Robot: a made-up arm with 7 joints.
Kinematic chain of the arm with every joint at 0, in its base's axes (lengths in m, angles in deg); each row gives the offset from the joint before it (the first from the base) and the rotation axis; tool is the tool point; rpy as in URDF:
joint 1: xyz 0.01 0 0.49 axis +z
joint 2: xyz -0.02 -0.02 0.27 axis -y
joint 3: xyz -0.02 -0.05 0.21 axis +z
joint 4: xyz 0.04 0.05 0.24 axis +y
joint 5: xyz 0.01 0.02 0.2 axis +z
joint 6: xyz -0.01 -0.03 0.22 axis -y
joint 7: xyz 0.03 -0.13 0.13 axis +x
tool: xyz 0 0.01 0.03 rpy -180 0 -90
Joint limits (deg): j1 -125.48..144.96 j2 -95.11..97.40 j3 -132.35..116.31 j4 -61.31..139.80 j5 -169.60..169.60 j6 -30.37..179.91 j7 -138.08..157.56
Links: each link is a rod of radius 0.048 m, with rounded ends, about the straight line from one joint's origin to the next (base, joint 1, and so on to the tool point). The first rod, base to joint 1, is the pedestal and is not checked.
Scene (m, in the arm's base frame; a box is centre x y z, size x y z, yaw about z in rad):
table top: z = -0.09
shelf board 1: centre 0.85 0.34 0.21 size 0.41 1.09 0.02 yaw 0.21
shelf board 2: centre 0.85 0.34 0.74 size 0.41 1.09 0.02 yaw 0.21
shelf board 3: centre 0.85 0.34 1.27 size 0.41 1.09 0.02 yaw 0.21
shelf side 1: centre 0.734 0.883 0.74 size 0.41 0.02 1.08 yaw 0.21
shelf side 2: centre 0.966 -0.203 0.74 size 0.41 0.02 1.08 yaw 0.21
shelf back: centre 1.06 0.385 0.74 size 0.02 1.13 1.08 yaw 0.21
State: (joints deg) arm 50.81 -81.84 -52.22 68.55 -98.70 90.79 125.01
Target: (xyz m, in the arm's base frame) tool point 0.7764 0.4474 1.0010
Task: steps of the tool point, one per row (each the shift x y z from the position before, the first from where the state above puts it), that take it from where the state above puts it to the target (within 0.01 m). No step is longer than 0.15 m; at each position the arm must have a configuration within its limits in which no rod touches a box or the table.
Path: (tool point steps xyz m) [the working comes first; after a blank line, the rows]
Joints at the target: 46.53 -53.86 -59.24 57.42 -90.36 87.51 125.34
Straight joint move there: touches shelf board 2.

1: -0.0641 -0.0243 -0.0061
2: -0.0893 -0.0174 -0.0024
3: -0.1094 -0.0143 0.0085
4: 0.0260 0.0298 0.1331
5: 0.0105 0.0050 0.1376
6: -0.0065 -0.0192 0.1358
7: -0.0240 -0.0411 0.1278
8: 0.1224 0.0047 0.0090
9: 0.0976 0.0066 0.0074
10: 0.0704 0.0201 0.0001
11: 0.0426 0.0396 -0.0165

